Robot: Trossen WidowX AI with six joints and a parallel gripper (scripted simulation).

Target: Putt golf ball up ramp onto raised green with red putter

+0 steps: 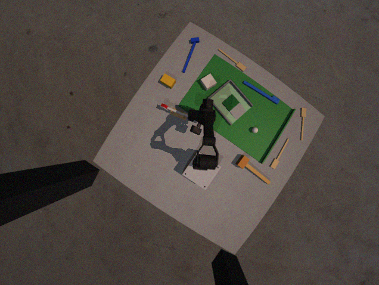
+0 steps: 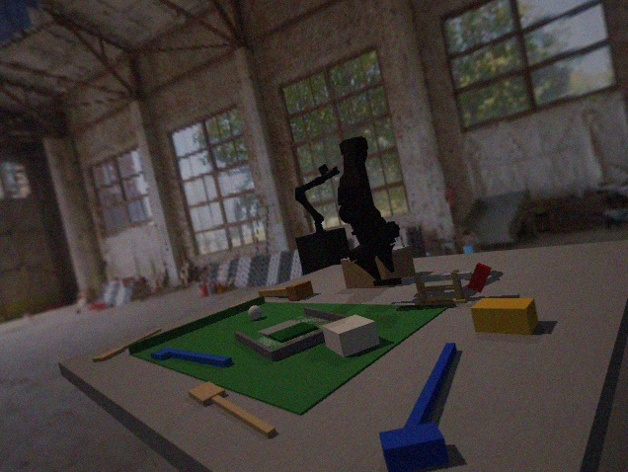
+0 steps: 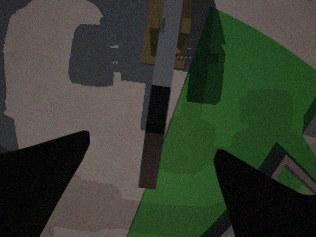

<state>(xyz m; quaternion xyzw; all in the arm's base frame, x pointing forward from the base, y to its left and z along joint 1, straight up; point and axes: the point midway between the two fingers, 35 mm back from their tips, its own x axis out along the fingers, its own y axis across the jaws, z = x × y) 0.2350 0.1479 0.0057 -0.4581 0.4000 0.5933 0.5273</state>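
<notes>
Right now the red putter is 20 mm behind my gripper tip, 110 mm to the left of it and 20 mm below it. From my gripper tip the other things lie so: green mat 240 mm ahead, 220 mm to the right, 80 mm below; then white block 280 mm ahead, 60 mm to the left, 50 mm below; then wooden rack 20 mm behind, 130 mm to the left, 40 mm below.
</notes>
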